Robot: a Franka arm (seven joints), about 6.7 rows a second.
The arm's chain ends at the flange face. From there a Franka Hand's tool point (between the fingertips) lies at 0.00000 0.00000 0.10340 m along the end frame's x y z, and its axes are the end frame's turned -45 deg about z.
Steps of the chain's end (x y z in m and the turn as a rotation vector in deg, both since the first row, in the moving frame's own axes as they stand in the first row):
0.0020 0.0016 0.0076 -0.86 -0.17 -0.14
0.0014 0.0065 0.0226 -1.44 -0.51 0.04
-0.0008 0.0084 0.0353 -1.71 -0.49 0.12
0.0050 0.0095 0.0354 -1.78 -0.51 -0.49
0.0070 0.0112 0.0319 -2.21 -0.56 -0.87
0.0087 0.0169 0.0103 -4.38 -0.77 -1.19
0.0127 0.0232 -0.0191 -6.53 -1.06 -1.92
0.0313 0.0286 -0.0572 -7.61 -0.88 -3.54
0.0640 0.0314 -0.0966 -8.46 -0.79 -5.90
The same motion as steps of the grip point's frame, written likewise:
-0.0010 0.0034 0.0076 -0.49 -0.73 -0.14
-0.0061 0.0068 0.0226 -0.66 -1.38 0.04
-0.0093 0.0069 0.0353 -0.86 -1.56 0.12
-0.0061 0.0119 0.0353 -0.90 -1.62 -0.49
-0.0065 0.0150 0.0318 -1.17 -1.96 -0.87
-0.0123 0.0228 0.0100 -2.55 -3.64 -1.19
-0.0170 0.0325 -0.0198 -3.87 -5.37 -1.92
-0.0086 0.0512 -0.0581 -4.76 -6.00 -3.54
0.0118 0.0778 -0.0977 -5.42 -6.54 -5.90

